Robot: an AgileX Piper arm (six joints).
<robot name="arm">
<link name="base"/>
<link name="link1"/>
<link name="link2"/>
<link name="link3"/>
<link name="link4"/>
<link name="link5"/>
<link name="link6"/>
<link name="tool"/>
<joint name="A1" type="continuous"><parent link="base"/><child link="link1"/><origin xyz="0.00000 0.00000 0.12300"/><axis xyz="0 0 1"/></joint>
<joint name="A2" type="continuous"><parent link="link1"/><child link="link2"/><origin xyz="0.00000 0.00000 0.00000"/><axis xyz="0 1 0"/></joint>
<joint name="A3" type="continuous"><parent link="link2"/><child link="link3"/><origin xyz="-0.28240 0.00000 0.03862"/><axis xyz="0 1 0"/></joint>
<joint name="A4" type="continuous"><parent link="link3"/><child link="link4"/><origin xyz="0.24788 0.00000 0.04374"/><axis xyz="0.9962 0 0.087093"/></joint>
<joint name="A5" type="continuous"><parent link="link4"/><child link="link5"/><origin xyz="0.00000 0.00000 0.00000"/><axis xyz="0 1 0"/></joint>
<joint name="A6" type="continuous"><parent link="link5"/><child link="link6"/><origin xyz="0.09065 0.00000 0.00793"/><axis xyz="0.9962 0 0.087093"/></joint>
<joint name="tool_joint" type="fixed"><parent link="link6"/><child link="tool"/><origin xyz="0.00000 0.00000 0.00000" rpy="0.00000 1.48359 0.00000"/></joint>
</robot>
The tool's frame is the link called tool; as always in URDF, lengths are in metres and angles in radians. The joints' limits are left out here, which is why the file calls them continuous.
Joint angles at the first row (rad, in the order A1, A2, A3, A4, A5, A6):
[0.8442 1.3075 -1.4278 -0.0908 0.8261 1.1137]
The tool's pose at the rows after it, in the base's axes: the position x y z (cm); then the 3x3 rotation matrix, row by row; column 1 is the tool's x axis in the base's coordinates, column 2 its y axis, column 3 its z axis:
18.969, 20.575, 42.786; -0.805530, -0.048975, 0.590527; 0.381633, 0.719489, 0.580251; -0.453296, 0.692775, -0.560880
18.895, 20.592, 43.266; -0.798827, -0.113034, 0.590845; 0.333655, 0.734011, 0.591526; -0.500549, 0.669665, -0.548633
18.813, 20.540, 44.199; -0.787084, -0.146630, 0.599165; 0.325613, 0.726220, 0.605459; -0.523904, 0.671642, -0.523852
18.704, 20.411, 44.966; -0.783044, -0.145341, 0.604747; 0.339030, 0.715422, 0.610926; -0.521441, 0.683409, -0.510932
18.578, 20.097, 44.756; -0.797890, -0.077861, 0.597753; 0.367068, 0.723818, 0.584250; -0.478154, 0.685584, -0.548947
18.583, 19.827, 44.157; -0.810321, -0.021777, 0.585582; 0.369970, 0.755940, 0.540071; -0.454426, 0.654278, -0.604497
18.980, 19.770, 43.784; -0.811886, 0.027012, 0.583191; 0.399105, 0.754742, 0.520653; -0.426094, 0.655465, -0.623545
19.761, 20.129, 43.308; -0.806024, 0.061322, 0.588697; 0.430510, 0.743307, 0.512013; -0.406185, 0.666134, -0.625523
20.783, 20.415, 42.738; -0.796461, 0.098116, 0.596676; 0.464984, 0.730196, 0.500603; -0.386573, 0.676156, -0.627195
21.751, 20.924, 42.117; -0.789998, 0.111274, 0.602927; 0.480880, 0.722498, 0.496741; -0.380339, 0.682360, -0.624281
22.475, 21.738, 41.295; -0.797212, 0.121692, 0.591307; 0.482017, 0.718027, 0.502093; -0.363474, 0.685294, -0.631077
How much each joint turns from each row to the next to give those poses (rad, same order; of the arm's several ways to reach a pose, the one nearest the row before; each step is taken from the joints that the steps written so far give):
[0.0000 0.0000 0.0000 0.0133 -0.0206 -0.0306]
[0.0000 0.0000 -0.0154 0.0100 0.0000 -0.0754]
[-0.0001 0.0000 -0.0296 0.0043 0.0000 -0.0275]
[0.0001 0.0000 -0.0275 -0.0001 0.0124 0.0096]
[-0.0001 -0.0014 -0.0046 -0.0135 0.0518 0.0601]
[0.0001 0.0047 0.0000 -0.0214 0.0654 0.0324]
[-0.0115 0.0099 0.0000 -0.0017 0.0146 0.0353]
[-0.0116 0.0221 0.0000 -0.0025 -0.0194 0.0329]
[-0.0195 0.0258 -0.0001 0.0000 -0.0235 0.0293]
[-0.0119 0.0286 0.0000 0.0000 -0.0326 0.0112]
[-0.0021 0.0321 0.0000 0.0160 -0.0248 0.0021]

